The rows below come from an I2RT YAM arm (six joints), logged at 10 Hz.
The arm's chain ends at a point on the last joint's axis. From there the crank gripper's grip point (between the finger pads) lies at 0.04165 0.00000 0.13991 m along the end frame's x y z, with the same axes.
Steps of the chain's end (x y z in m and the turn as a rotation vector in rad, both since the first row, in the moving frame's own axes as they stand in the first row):
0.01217, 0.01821, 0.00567, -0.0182, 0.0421, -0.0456
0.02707, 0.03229, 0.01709, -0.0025, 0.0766, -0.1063
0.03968, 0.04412, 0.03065, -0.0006, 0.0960, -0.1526
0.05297, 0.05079, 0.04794, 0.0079, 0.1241, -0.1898
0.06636, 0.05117, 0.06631, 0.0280, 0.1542, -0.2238
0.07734, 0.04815, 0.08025, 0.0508, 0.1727, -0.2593
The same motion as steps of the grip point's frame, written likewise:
0.01803, 0.01871, 0.00379, -0.0182, 0.0421, -0.0456
0.03742, 0.02765, 0.01350, -0.0025, 0.0766, -0.1063
0.05237, 0.03686, 0.02603, -0.0006, 0.0960, -0.1526
0.06901, 0.04024, 0.04171, 0.0079, 0.1241, -0.1898
0.08570, 0.03579, 0.05813, 0.0280, 0.1542, -0.2238
0.09818, 0.02761, 0.07066, 0.0508, 0.1727, -0.2593

